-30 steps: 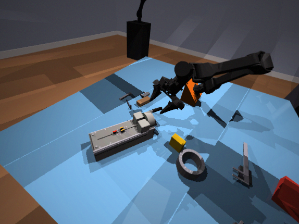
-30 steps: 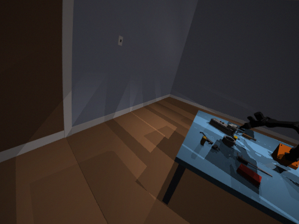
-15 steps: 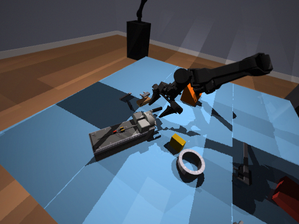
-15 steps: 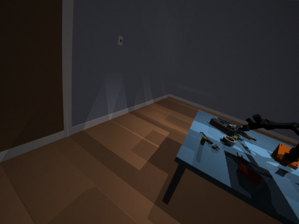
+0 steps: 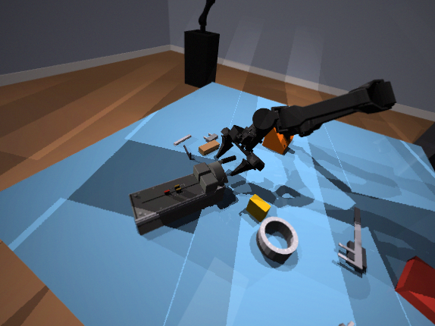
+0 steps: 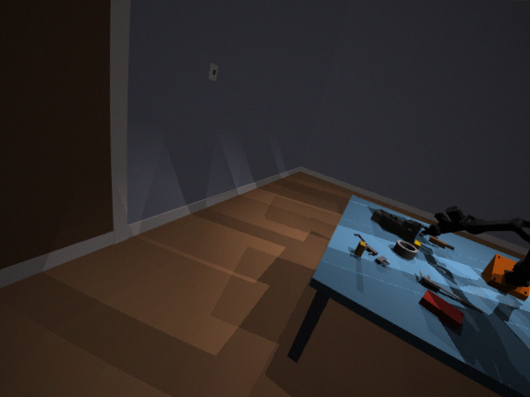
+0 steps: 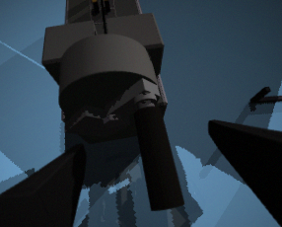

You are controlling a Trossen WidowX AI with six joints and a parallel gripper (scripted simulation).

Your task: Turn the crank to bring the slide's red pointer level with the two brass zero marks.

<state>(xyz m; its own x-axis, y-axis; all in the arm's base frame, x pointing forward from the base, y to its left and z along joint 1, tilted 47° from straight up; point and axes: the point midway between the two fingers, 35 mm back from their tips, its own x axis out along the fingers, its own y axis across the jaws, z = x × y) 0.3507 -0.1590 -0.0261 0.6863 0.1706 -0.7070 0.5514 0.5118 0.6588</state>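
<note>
The dark crank handle is 20 mm above my gripper tip, 10 mm to the left of it and 10 mm behind it. Round my gripper tip: yellow block: 150 mm to the left, 60 mm below, 50 mm ahead; red pointer: 180 mm ahead, 90 mm to the right; brown block: 140 mm behind, 120 mm to the right, 70 mm below.
</note>
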